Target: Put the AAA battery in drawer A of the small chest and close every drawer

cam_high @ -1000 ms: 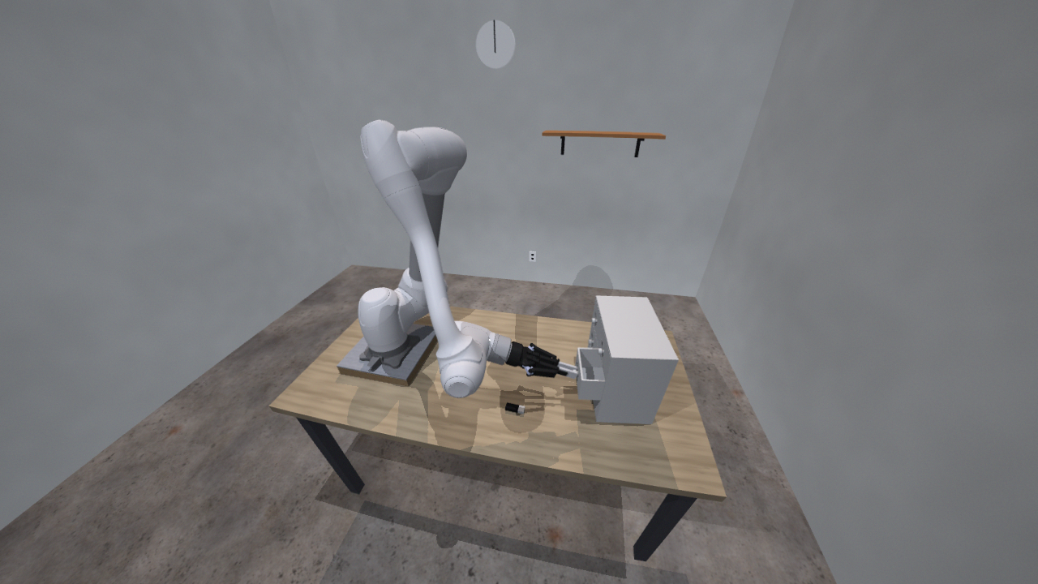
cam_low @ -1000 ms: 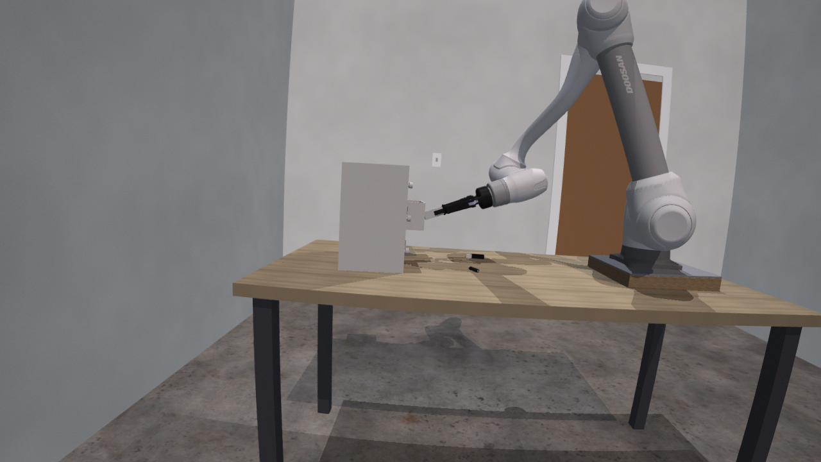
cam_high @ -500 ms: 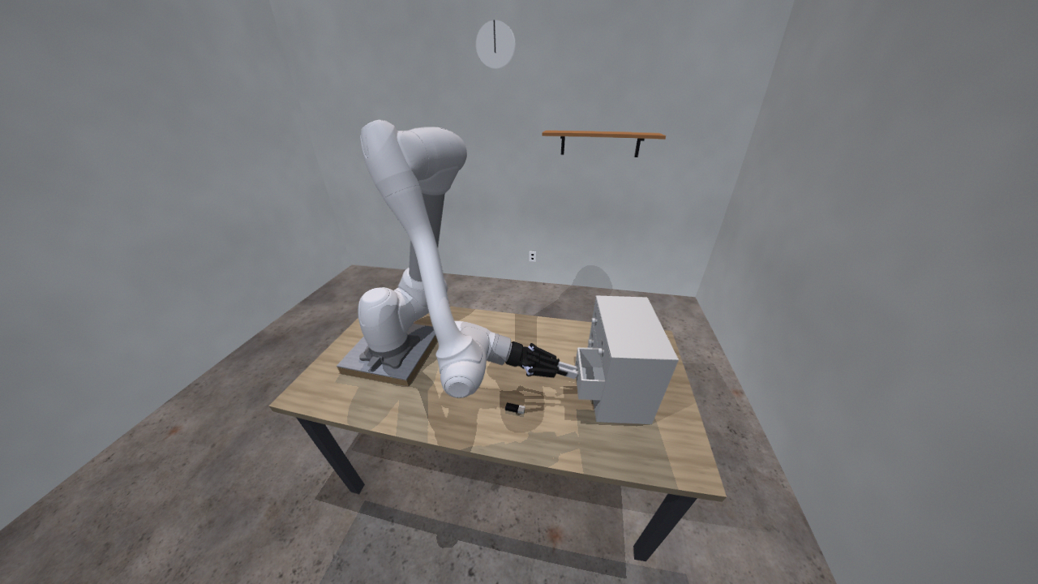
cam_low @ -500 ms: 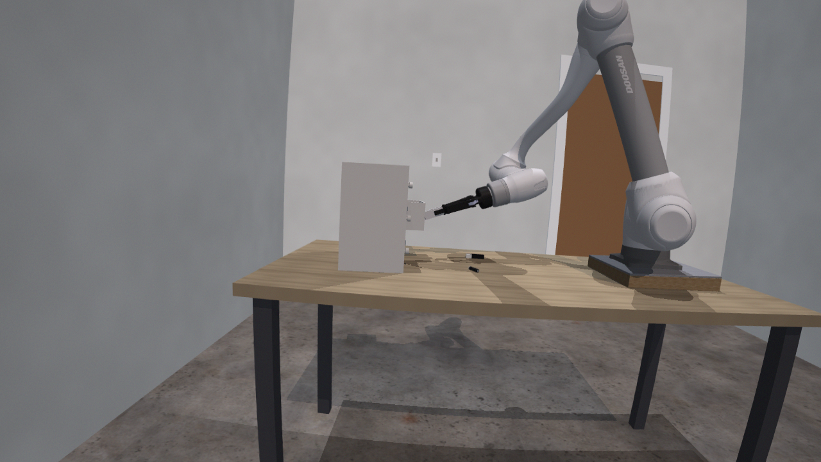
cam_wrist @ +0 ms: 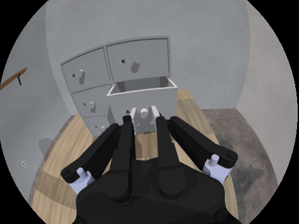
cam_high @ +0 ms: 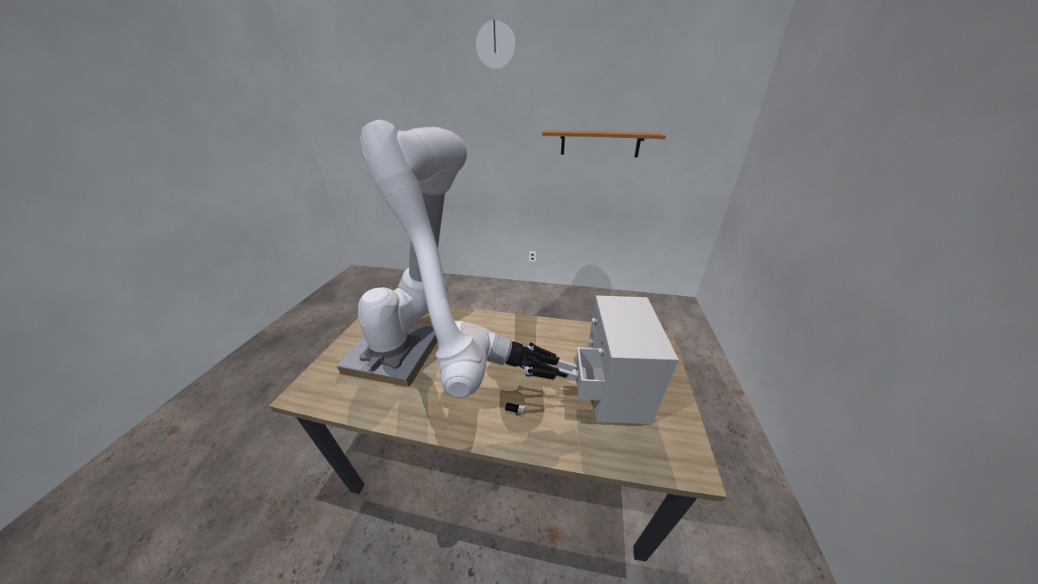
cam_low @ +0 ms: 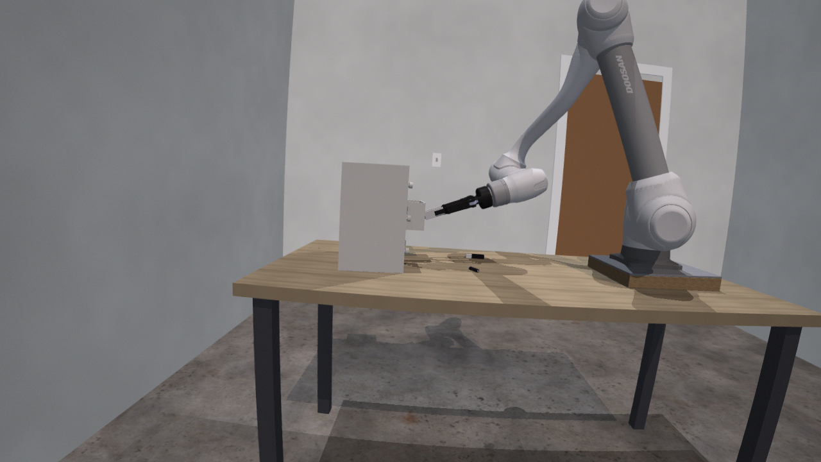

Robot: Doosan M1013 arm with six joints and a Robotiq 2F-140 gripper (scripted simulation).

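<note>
My hand is 15 cm above the AAA battery, 14 cm to the right of it and 14 cm past it. Round my hand: drawer: 12 cm ahead, 3 cm below, 2 cm to the left; then white block: 15 cm below, 15 cm behind, 8 cm to the right.
</note>
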